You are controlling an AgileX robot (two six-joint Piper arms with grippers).
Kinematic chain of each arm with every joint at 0, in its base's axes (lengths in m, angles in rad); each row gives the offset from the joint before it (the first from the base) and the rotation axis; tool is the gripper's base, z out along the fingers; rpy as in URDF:
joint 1: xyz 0 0 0.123 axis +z
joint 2: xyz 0 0 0 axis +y
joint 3: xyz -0.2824 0 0.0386 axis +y
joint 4: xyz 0.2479 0 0.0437 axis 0.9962 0 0.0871
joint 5: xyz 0 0 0 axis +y
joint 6: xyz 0.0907 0 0.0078 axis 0.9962 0 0.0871
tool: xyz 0 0 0 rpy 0 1.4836 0
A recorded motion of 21 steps. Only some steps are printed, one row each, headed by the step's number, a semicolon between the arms.
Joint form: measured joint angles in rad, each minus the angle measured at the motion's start. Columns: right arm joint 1, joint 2, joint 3, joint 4, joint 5, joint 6; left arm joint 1, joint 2, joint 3, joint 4, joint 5, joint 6.
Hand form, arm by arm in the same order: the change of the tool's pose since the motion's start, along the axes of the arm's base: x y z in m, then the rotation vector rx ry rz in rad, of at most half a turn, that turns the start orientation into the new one. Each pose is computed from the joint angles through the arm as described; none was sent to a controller.
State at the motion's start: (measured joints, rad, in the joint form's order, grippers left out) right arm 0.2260 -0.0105 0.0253 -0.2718 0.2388 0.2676; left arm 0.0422 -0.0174 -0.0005 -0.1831 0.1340 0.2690
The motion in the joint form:
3: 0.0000 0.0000 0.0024 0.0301 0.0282 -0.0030; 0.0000 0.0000 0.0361 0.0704 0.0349 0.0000
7: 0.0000 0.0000 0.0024 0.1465 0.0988 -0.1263; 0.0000 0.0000 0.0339 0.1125 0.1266 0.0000
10: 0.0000 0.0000 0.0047 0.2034 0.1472 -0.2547; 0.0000 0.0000 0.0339 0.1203 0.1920 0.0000
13: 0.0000 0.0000 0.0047 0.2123 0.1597 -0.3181; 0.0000 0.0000 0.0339 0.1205 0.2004 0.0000
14: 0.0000 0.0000 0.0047 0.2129 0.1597 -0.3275; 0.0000 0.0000 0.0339 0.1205 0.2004 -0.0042
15: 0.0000 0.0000 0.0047 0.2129 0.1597 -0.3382; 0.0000 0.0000 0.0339 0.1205 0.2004 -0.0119
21: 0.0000 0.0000 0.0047 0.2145 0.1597 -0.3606; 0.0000 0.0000 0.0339 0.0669 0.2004 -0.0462
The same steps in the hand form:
3: -0.0004 -0.0001 -0.0034 0.0202 0.0353 -0.0045; 0.0011 0.0006 -0.0155 0.0675 0.0735 0.0010
7: -0.0023 0.0016 -0.0101 -0.0004 0.1088 0.0175; -0.0001 0.0006 -0.0231 0.1065 0.1642 -0.0061
10: -0.0038 0.0027 -0.0153 -0.0784 0.1481 0.0494; -0.0014 0.0003 -0.0289 0.1120 0.2295 -0.0129
13: -0.0042 0.0028 -0.0164 -0.1327 0.1508 0.0655; -0.0016 0.0003 -0.0296 0.1119 0.2378 -0.0139
14: -0.0042 0.0029 -0.0164 -0.1411 0.1493 0.0679; -0.0016 0.0003 -0.0296 0.1078 0.2377 -0.0133
15: -0.0042 0.0029 -0.0164 -0.1513 0.1473 0.0704; -0.0016 0.0003 -0.0296 0.1001 0.2376 -0.0122
21: -0.0042 0.0029 -0.0164 -0.1712 0.1436 0.0761; -0.0016 -0.0013 -0.0295 0.0134 0.2344 -0.0173

